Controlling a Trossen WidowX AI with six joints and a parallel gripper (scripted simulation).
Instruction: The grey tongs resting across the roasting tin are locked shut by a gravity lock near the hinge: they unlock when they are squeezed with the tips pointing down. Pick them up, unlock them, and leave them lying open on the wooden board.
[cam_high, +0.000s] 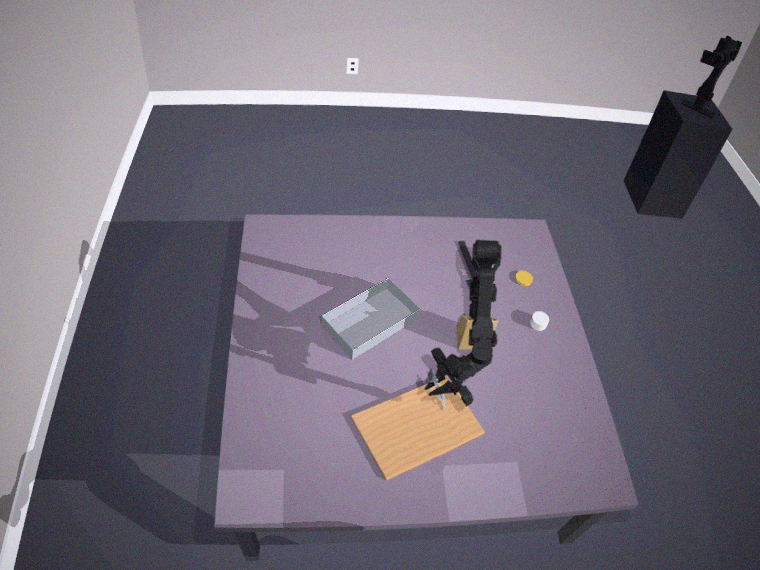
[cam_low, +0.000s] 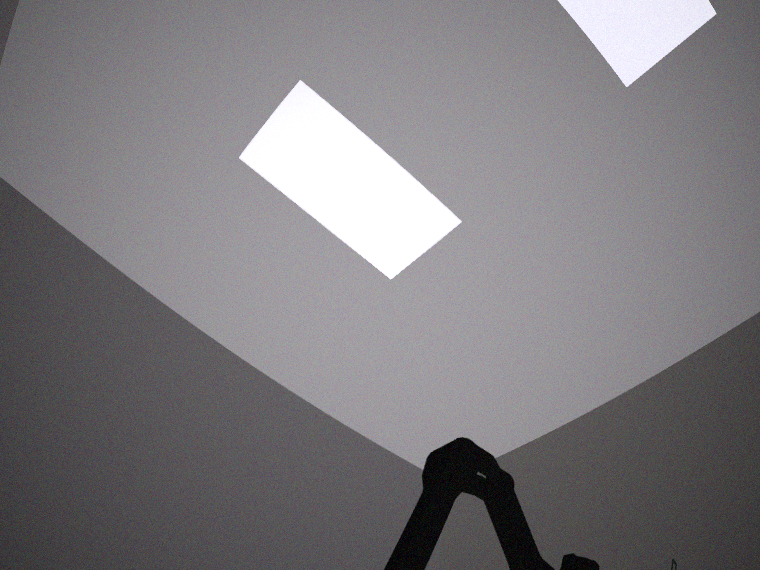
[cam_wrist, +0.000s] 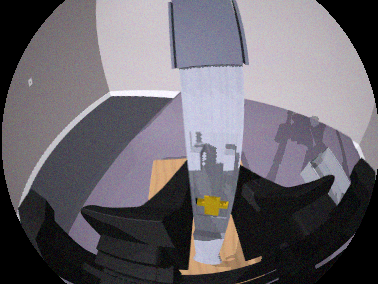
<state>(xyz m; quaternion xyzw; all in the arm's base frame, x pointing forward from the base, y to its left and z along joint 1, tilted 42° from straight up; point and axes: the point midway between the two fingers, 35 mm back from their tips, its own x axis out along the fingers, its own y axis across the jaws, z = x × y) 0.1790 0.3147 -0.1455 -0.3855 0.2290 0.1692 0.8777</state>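
My gripper tip is now 30 mm past the yellow lock piece, 20 mm to the left of it and 10 mm below it. Also, from my gripper tip: white cylinder (480 mm behind, 440 mm to the right, 200 mm below); grey roasting tin (410 mm to the right, 190 mm below, 150 mm ahead); wooden board (210 mm below).
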